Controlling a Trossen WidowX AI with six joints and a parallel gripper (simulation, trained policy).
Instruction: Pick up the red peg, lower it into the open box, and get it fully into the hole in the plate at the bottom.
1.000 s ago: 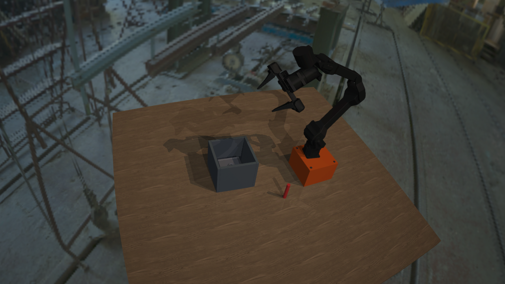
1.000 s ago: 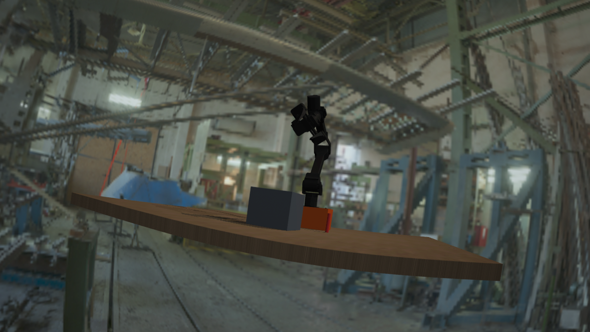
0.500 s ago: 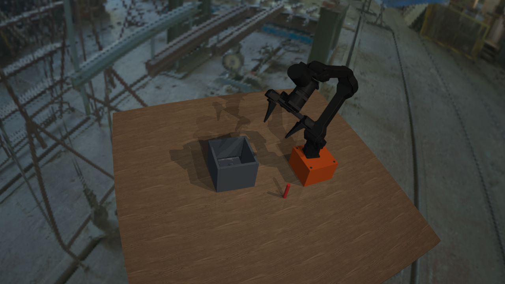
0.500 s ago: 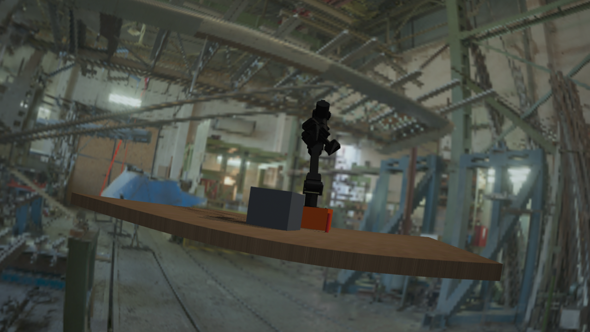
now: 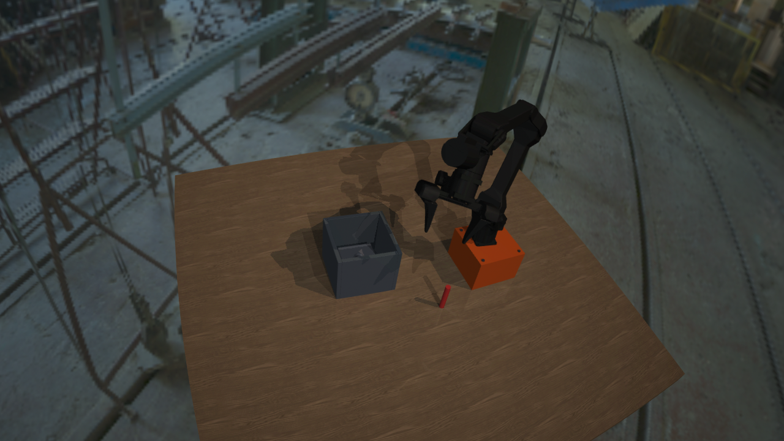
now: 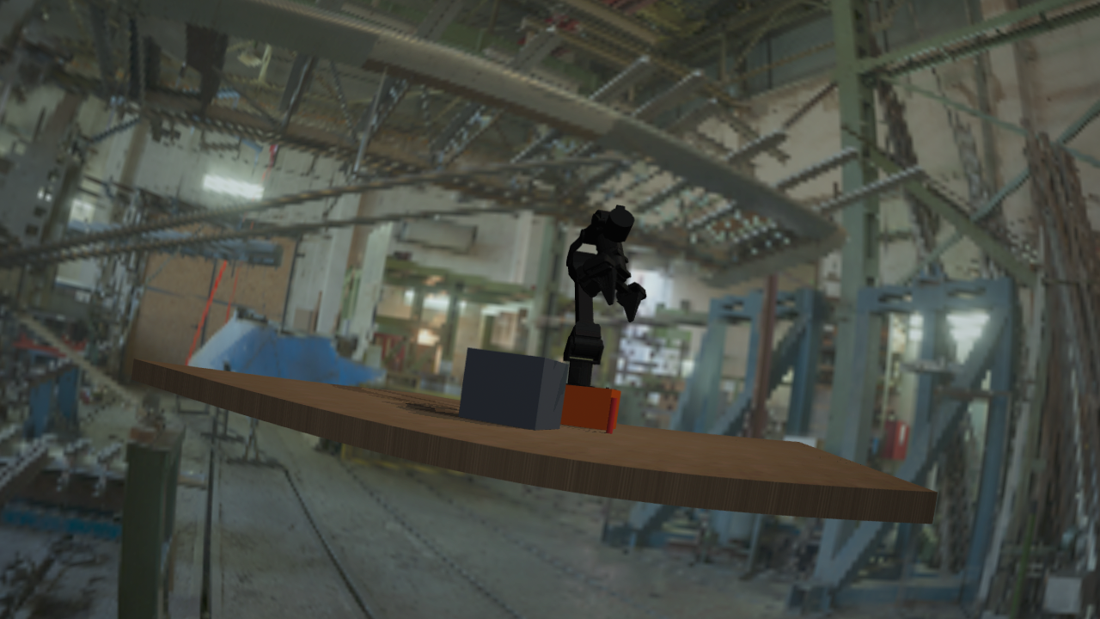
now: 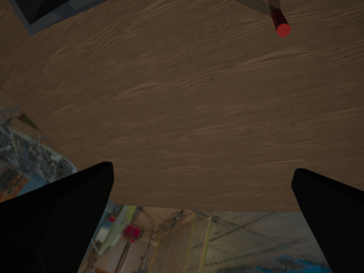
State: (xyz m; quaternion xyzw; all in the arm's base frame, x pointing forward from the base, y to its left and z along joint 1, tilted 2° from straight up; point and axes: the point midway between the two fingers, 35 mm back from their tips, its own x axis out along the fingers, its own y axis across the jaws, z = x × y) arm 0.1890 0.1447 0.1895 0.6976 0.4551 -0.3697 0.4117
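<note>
The red peg is 22 cm below my gripper tip, 5 cm behind it and 1 cm to the right of it. Round my gripper tip: grey plate (22 cm below, 15 cm to the right, 14 cm ahead).
</note>
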